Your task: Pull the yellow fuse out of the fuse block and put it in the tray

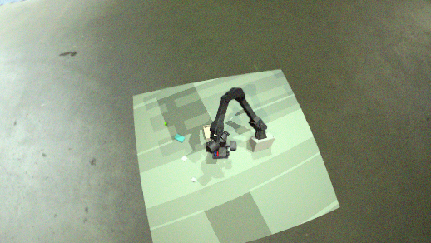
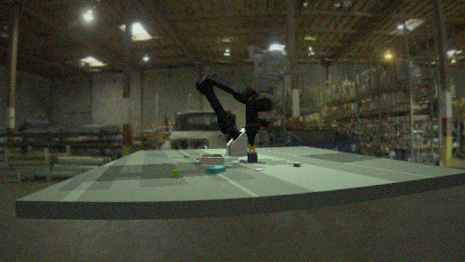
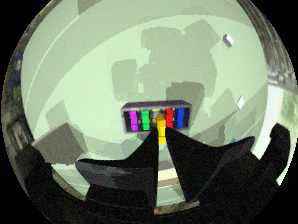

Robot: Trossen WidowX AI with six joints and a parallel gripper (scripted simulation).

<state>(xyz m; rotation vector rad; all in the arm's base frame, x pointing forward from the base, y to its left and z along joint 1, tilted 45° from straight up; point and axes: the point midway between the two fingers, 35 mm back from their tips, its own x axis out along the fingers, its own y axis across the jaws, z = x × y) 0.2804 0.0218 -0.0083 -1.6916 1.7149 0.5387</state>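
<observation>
The beige tray is 190 mm to the right of my gripper tip and 70 mm below it. From my gripper tip the other things lie so: cyan block 250 mm ahead, 190 mm to the right, 60 mm below; green cube 330 mm ahead, 320 mm to the right, 60 mm below.
</observation>
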